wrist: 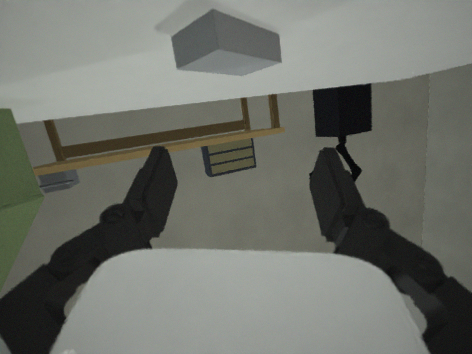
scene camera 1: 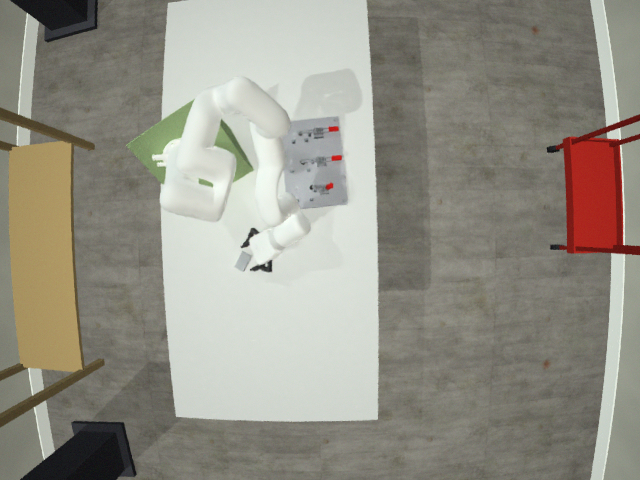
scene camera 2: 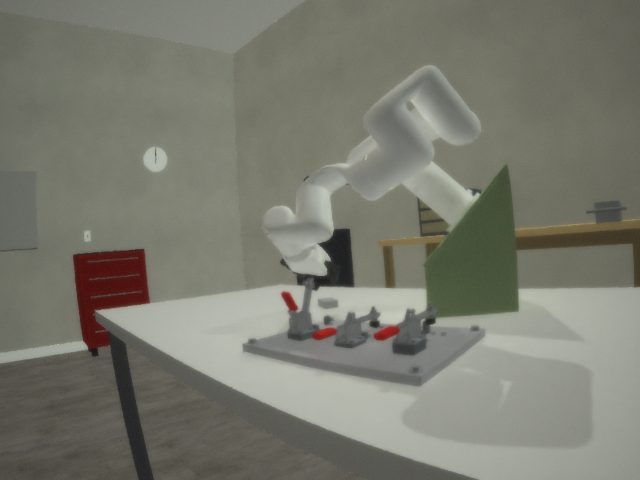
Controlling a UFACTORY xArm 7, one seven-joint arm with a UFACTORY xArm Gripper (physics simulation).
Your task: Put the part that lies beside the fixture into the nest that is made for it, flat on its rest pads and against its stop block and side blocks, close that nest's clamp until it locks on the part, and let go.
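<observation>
The part, a grey block, lies on the white table apart from the fixture. The fixture is a grey plate with three red-handled clamps. One clamp has its arm upright; the middle clamp and the far clamp have their arms lowered, handles low. My gripper is open and empty, strongly tilted; the part shows beyond the fingertips in the wrist view, not between them. Nest details are too small to tell.
A green wedge-shaped stand carries the arm at the table's left side in scene camera 1. The white table has its long edge beyond the part in the wrist view. A wooden bench stands off the table.
</observation>
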